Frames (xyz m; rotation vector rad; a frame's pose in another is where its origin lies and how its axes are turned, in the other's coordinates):
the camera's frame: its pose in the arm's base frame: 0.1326 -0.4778 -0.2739 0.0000 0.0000 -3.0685
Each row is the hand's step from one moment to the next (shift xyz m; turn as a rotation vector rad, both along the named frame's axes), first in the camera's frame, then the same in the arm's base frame.
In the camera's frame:
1: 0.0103 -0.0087 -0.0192 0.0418 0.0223 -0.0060
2: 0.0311 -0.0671 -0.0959 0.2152 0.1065 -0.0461
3: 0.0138 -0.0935 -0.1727 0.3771 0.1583 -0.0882
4: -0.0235 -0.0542 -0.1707 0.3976 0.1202 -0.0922
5: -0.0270 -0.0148 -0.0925 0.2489 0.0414 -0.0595
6: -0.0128 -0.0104 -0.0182 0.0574 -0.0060 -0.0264
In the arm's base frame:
1: -0.0109 0.0079 -0.0192 -0.0401 -0.0253 -0.0060
2: -0.0359 0.0646 -0.0959 -0.2068 -0.1219 -0.0461
3: -0.0206 0.0922 -0.1727 -0.3645 -0.1854 -0.0882
4: 0.0195 0.0558 -0.1707 -0.3878 -0.1489 -0.0922
5: 0.0258 0.0167 -0.0925 -0.2452 -0.0595 -0.0595
6: 0.0120 0.0113 -0.0182 -0.0577 0.0018 -0.0264

